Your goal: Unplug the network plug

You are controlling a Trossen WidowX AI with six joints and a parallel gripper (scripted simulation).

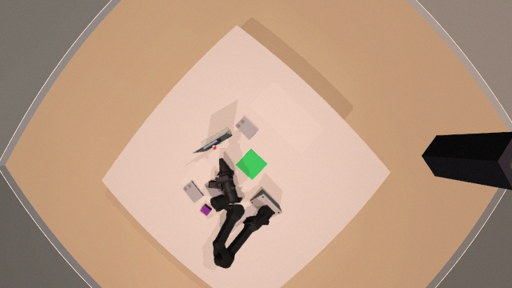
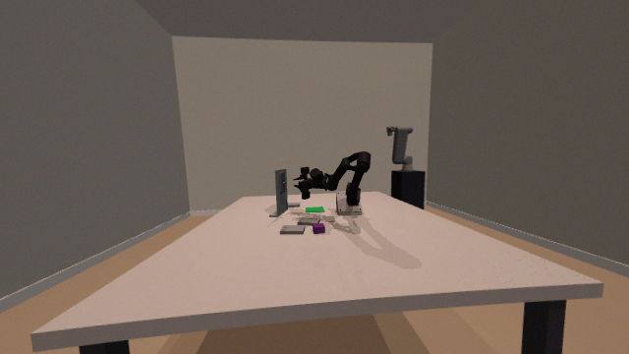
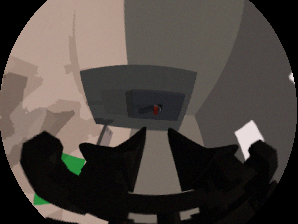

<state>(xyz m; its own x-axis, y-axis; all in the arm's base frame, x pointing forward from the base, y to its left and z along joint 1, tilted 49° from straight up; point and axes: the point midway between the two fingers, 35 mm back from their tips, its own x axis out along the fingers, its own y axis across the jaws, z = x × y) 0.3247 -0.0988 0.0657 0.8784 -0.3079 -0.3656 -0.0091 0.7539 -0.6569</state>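
Right now my gripper tip is 6 cm short of the network plug and 2 cm to the left of it. Also, from my gripper tip: grey upright panel: 8 cm ahead, 2 cm to the right, 7 cm below; green marked square: 13 cm behind, 7 cm to the right, 19 cm below.
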